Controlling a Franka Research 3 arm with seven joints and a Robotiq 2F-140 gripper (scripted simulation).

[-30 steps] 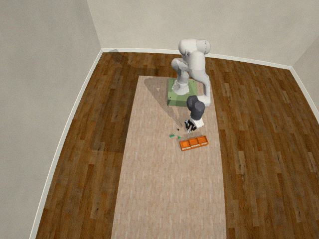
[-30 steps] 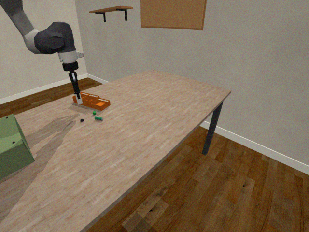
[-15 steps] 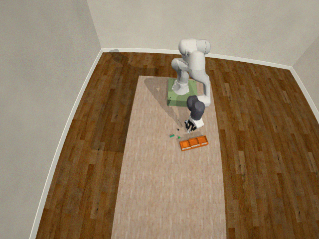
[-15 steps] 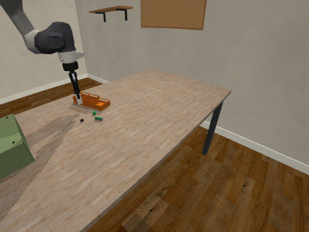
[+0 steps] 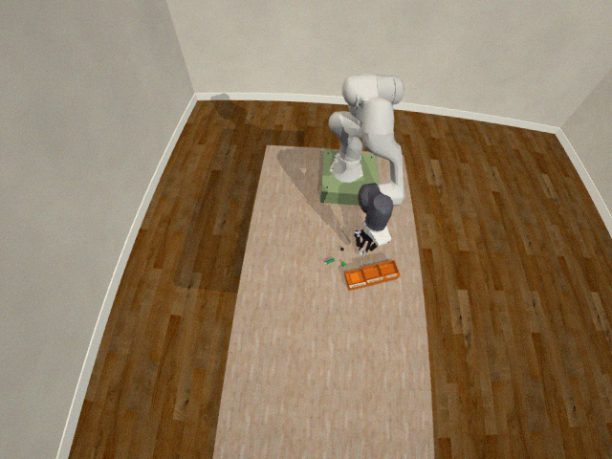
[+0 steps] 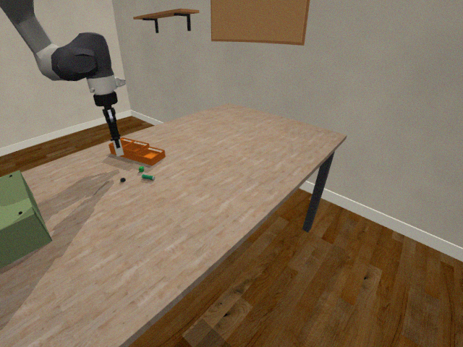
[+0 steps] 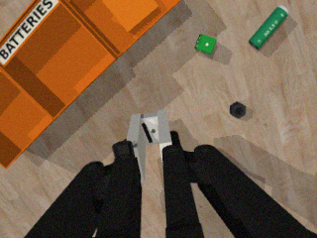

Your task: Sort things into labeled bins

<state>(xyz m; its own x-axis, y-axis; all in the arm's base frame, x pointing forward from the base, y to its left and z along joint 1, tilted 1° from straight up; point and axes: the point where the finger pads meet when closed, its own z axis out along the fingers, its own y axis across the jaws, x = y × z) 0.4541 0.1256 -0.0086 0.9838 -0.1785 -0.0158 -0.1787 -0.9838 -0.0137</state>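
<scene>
My gripper is now 3 cm above the white piece. Also, from my hand: labelled bins (9 cm ahead, 7 cm below, 6 cm to the left); small green cube (9 cm below, 7 cm to the right, 5 cm ahead); small black piece (9 cm to the right, 9 cm below, 4 cm behind).
</scene>
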